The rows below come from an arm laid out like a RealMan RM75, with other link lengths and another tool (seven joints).
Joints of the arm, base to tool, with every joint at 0 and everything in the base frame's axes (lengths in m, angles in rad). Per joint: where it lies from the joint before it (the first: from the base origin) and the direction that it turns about. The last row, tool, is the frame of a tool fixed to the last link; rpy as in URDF.
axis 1: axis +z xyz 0 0 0.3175
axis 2: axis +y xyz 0 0 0
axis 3: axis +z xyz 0 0 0.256
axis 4: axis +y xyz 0 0 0
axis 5: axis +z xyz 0 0 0.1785
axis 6: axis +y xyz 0 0 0
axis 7: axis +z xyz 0 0 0.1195
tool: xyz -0.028 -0.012 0.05 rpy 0.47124 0 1.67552
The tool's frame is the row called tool.
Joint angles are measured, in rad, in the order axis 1, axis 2, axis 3, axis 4, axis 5, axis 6, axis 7. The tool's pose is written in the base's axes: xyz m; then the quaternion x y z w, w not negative. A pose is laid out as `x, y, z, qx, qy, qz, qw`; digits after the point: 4 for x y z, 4 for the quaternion.
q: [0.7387, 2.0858, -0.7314, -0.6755, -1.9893, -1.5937, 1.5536]
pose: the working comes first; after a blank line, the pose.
Where each joint sits with the arm in this pose, in the base's axes (m; each line is computed from the numbers above, not from the rounded line before):
axis 1: 0.0000 0.0000 0.3175
axis 2: 0.0000 0.0000 0.3175
axis 3: 0.1647 0.1500 0.1914
axis 4: 0.1647 0.1500 0.1914
axis 5: 0.2344 0.3143 0.1951
axis 6: 0.2344 0.3143 0.1951
axis 7: 0.1784 0.3374 0.0921
the tool: 0.1368 0.3669 0.0633

0.1368, 0.3669, 0.0633, 0.5242, -0.8508, -0.0136, 0.0339
